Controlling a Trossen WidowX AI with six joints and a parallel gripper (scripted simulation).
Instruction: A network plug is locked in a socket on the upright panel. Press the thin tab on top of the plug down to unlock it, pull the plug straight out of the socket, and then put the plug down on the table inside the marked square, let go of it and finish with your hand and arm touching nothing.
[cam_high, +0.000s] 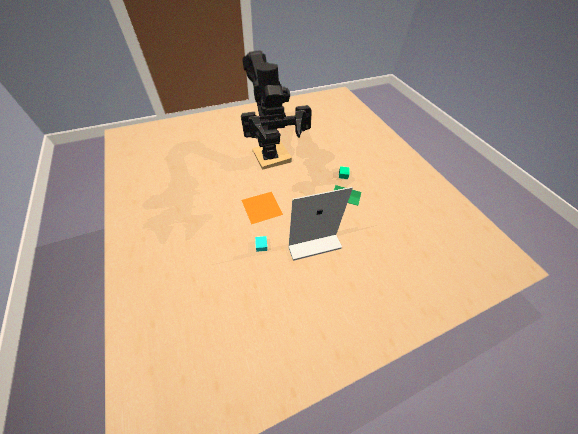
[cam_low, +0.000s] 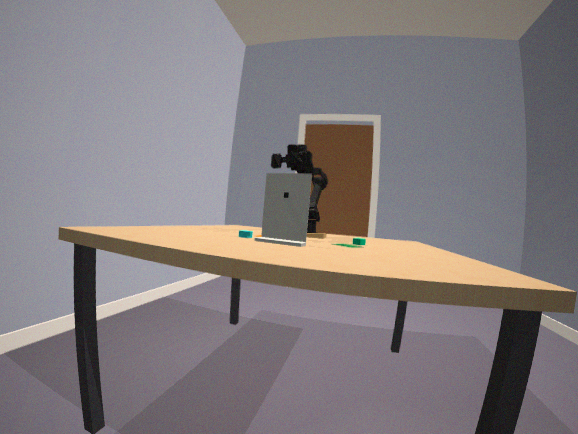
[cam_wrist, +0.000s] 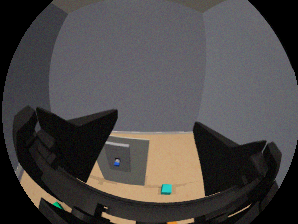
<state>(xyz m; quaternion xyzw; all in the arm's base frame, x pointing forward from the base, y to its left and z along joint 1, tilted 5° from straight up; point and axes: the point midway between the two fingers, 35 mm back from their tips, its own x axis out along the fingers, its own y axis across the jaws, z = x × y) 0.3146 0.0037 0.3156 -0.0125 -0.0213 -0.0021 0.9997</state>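
My gripper tip is 180 mm above the blue plug, 90 mm to the right of it and 90 mm short of it. The rest, counted from my gripper tip: orange marked square 350 mm below, 70 mm behind, 60 mm to the right; then cyan cube 330 mm below, 90 mm ahead, 80 mm to the right; then grey upright panel 240 mm below, 110 mm ahead, 90 mm to the left.
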